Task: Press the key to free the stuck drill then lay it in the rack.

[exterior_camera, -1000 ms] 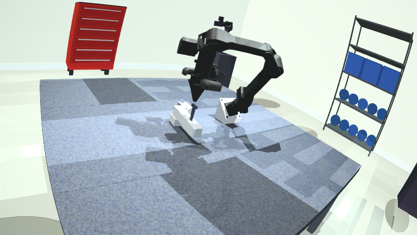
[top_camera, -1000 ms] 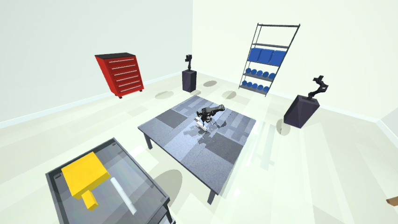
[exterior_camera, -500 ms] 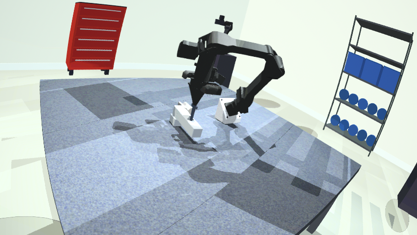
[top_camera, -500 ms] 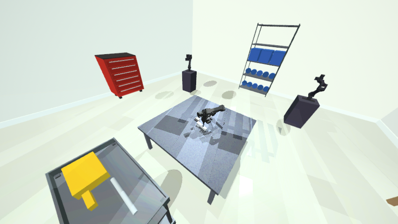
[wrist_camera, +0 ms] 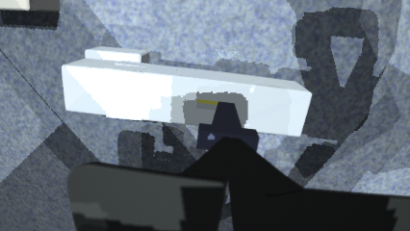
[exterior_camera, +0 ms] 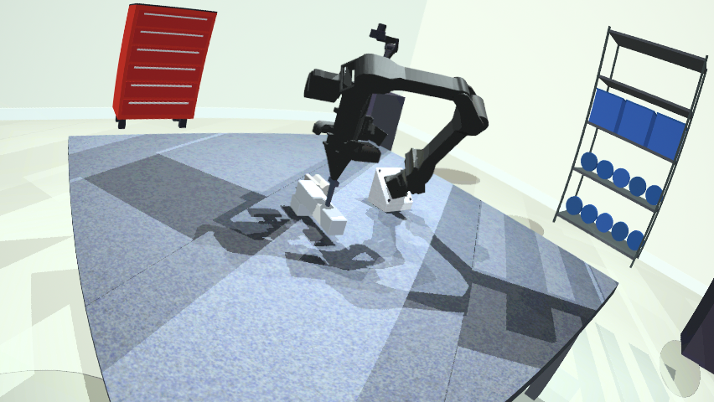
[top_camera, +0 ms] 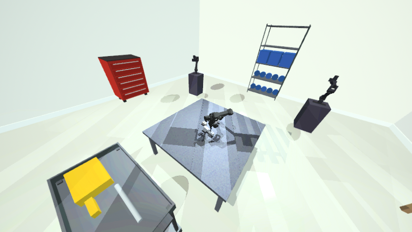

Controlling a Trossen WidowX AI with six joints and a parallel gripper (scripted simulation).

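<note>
My gripper tip is now 30 mm above the dark key. The rest, counted from my gripper tip: white block (10 mm behind, 40 mm to the right, 80 mm below); drill (20 mm behind, 60 mm to the right, 70 mm below).
</note>
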